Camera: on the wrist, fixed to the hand. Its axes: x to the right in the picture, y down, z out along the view.
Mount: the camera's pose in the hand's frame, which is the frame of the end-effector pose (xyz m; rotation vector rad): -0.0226 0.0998 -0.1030 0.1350 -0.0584 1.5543
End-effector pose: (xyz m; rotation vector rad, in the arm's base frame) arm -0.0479 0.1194 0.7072 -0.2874 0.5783 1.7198
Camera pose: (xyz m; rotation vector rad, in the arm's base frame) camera -0.1512 0.0327 0.6534 -0.4301 -0.8820 -2.8242
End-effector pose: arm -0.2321 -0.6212 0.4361 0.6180 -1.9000 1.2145
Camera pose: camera -0.2564 -0.4858 0.3897 0.9350 2.0289 -1.9389
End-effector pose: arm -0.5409 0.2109 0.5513 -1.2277 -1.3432 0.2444
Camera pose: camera -0.4146 0.1815 0.4859 -1.9069 -0.1288 1.4081
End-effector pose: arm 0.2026 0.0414 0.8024 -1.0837 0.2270 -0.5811
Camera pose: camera 0.1709 0.0087 0.6645 -0.5228 0.8428 0.8187
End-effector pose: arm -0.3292 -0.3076 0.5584 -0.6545 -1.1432 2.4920
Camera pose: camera -0.2654 -0.3164 0.4283 0.9955 0.1818 -1.8502
